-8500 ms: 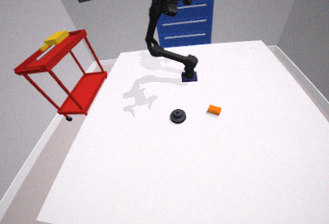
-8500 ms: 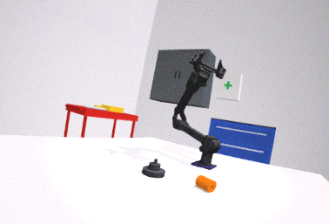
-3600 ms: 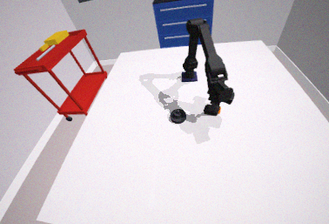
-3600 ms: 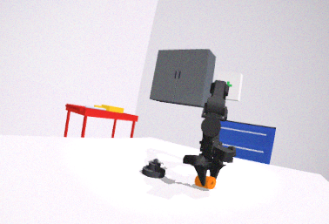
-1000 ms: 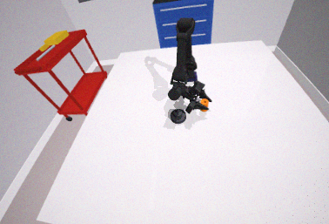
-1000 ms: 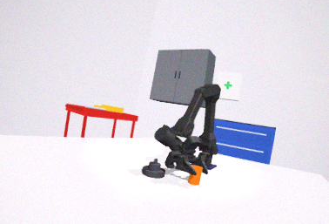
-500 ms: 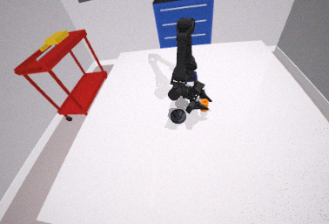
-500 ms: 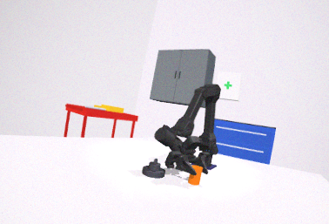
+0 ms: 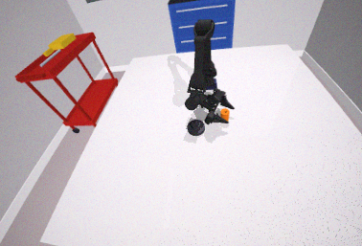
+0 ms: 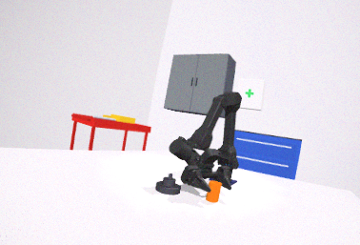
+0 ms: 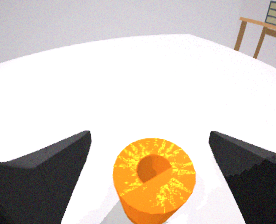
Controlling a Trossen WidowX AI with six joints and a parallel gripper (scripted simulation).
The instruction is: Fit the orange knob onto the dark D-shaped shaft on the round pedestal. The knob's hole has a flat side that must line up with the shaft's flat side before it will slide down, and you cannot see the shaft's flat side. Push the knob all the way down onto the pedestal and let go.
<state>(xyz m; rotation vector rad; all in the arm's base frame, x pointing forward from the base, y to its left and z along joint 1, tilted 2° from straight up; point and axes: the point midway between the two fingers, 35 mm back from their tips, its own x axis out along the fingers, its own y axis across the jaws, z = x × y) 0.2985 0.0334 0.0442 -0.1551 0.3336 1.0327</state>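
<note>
Right now the orange knob is 30 mm to the right of my gripper tip, 20 mm below it and 20 mm behind it. Round my gripper tip: round dark pedestal: 170 mm to the right, 20 mm below, 20 mm ahead.
</note>
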